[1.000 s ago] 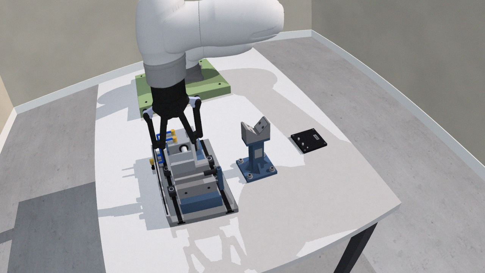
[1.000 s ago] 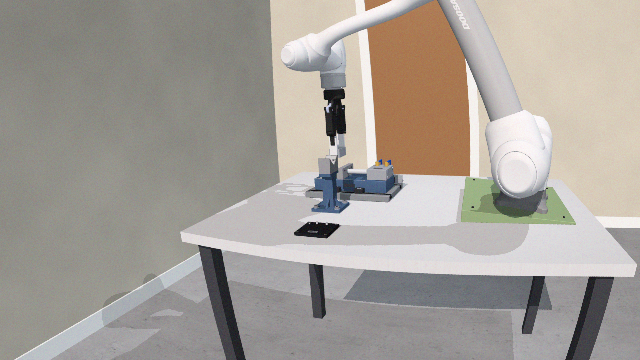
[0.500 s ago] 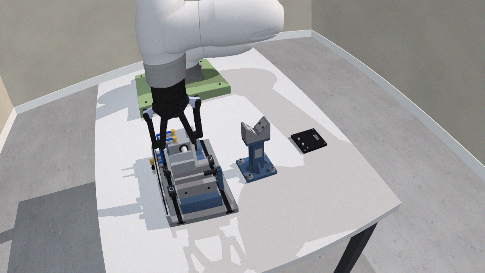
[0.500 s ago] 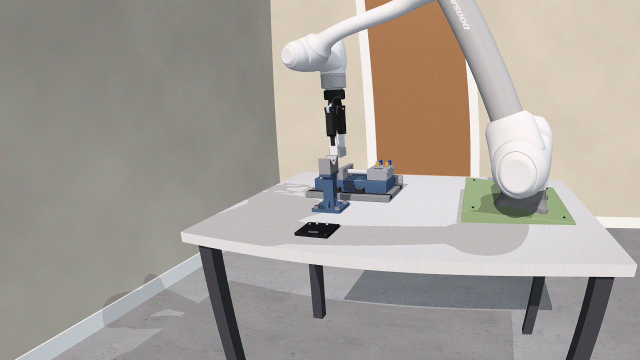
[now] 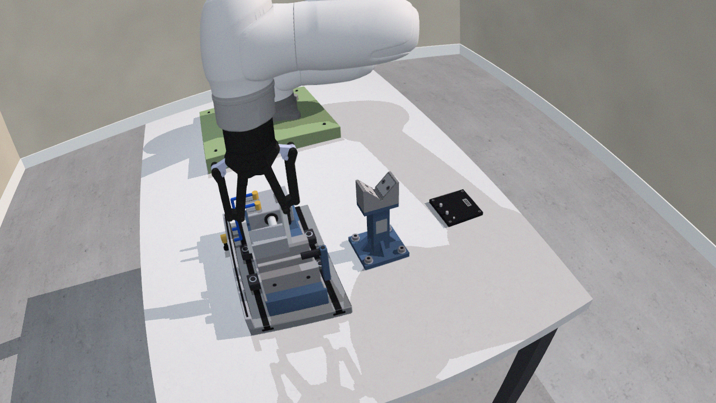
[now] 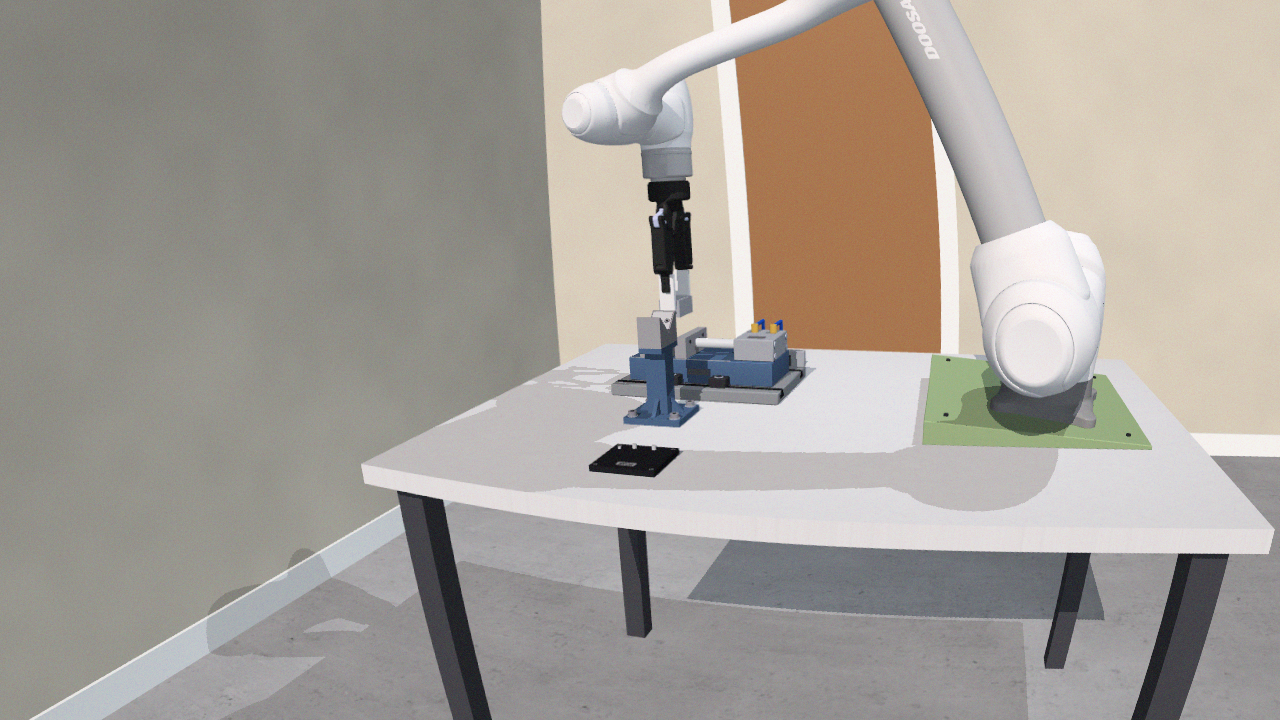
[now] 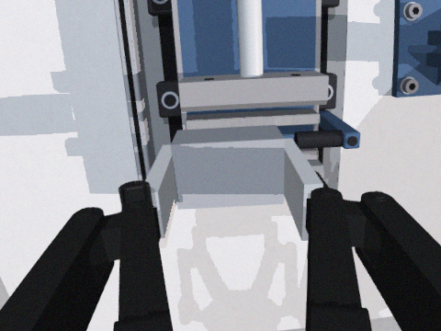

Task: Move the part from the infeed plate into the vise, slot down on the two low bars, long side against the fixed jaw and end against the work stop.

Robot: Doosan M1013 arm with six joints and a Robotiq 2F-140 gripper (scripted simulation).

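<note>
My gripper is now 9 cm above the fixed jaw, 3 cm short of it and 2 cm to the right of it. From my hand the other things lie so: part (3 cm below); work stop (7 cm to the left, 7 cm below, 1 cm behind); moving jaw (9 cm below, 4 cm behind, 1 cm to the left).
</note>
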